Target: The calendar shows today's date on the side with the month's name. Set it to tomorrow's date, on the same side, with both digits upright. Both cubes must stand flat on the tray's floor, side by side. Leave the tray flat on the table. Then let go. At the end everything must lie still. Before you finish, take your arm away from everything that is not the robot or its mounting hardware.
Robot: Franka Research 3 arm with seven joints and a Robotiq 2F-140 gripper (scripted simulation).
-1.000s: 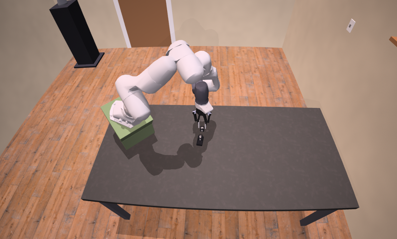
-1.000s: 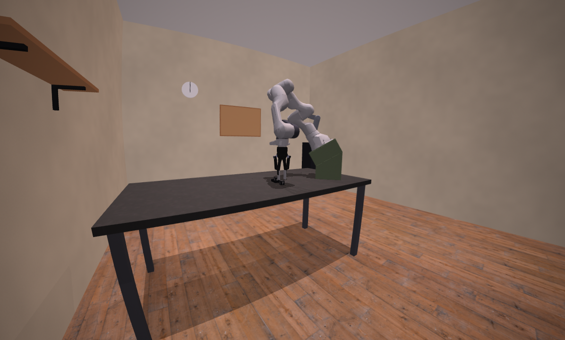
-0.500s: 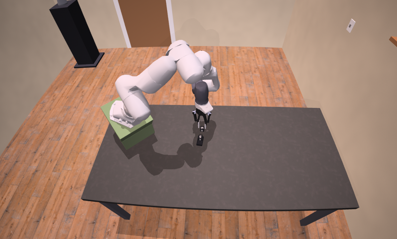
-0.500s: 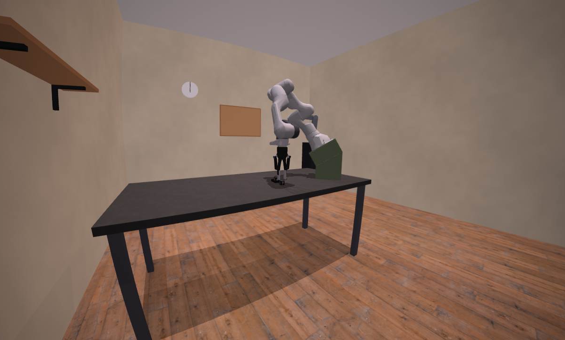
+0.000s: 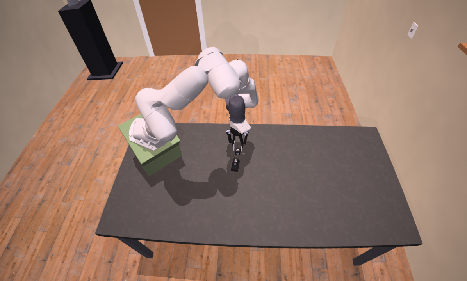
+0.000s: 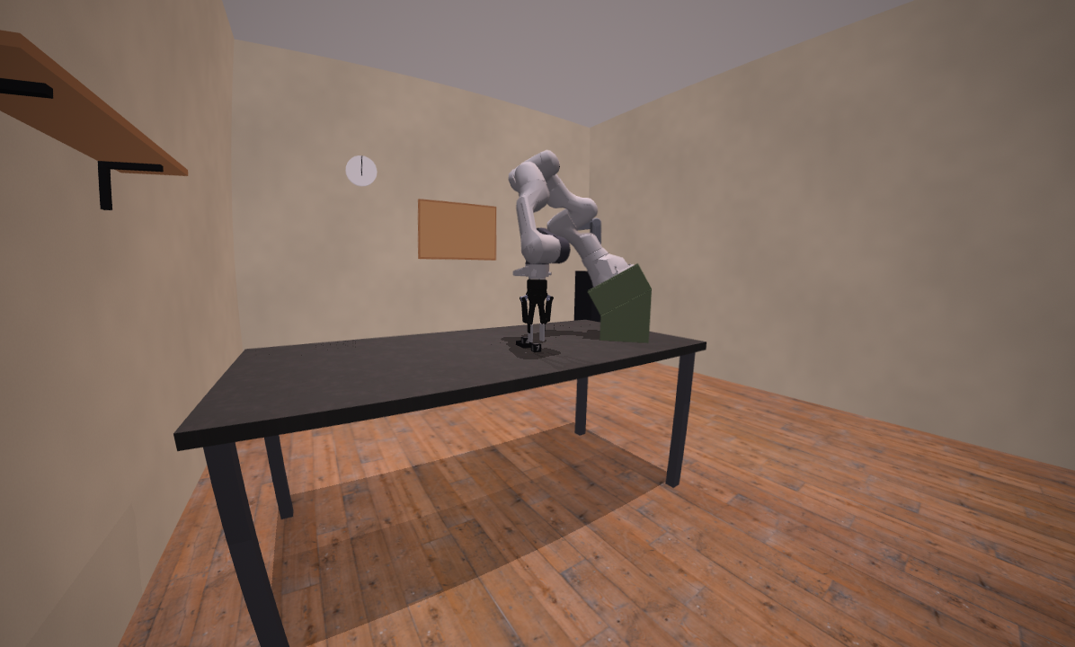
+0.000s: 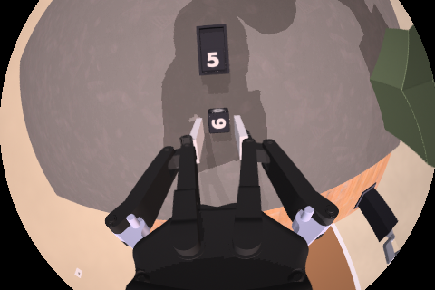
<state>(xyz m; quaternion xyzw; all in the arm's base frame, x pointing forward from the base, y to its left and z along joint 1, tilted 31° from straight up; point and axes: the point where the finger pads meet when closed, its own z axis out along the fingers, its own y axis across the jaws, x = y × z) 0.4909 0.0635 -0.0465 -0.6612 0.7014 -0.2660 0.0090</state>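
My hand is 6 cm above the dark date cube. From my hand the other things lie so: black tray (1 cm behind, 10 cm to the right, 6 cm below).
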